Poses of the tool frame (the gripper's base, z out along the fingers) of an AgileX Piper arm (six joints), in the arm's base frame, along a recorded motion.
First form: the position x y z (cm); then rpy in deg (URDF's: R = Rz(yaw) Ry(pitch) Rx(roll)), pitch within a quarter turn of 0, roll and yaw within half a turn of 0.
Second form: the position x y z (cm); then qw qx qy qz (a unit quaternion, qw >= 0). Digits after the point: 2 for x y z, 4 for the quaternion.
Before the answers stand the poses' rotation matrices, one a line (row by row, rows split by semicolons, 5 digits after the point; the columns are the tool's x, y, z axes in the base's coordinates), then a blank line. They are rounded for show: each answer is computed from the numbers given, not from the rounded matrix.
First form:
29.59, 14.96, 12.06, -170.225, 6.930, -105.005
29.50, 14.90, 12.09, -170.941, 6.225, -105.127
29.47, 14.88, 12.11, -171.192, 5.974, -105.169
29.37, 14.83, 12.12, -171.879, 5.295, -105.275
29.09, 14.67, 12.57, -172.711, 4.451, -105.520
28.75, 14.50, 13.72, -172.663, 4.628, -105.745
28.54, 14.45, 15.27, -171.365, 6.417, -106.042
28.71, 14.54, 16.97, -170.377, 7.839, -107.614
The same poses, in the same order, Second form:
-0.25701 -0.94658 0.19478; -0.95885 0.27493 0.07089; -0.12066 -0.16854 -0.97828
-0.25942 -0.94885 0.17994; -0.95966 0.27419 0.06228; -0.10843 -0.15652 -0.98170
-0.26025 -0.94961 0.17470; -0.95992 0.27396 0.05920; -0.10408 -0.15229 -0.98284
-0.26233 -0.95156 0.16034; -0.96056 0.27339 0.05091; -0.09228 -0.14066 -0.98575
-0.26677 -0.95312 0.14285; -0.96063 0.27490 0.04022; -0.07761 -0.12649 -0.98893
-0.27047 -0.95180 0.14463; -0.95934 0.27905 0.04237; -0.08069 -0.12729 -0.98858
-0.27461 -0.94553 0.17483; -0.95504 0.28934 0.06470; -0.11176 -0.14920 -0.98247
-0.29978 -0.93281 0.20002; -0.94421 0.32008 0.07758; -0.13639 -0.16560 -0.97672

29.59, 14.96, 12.06, 0.0995, -0.6013, 0.7922, -0.0308
29.50, 14.90, 12.09, 0.0909, -0.6017, 0.7930, -0.0297
29.47, 14.88, 12.11, 0.0879, -0.6018, 0.7933, -0.0293
29.37, 14.83, 12.12, 0.0795, -0.6021, 0.7940, -0.0283
29.09, 14.67, 12.57, 0.0693, -0.6015, 0.7954, -0.0271
28.75, 14.50, 13.72, 0.0707, -0.5998, 0.7966, -0.0267
28.54, 14.45, 15.27, 0.0898, -0.5955, 0.7979, -0.0265
28.71, 14.54, 16.97, 0.1044, -0.5824, 0.8057, -0.0273

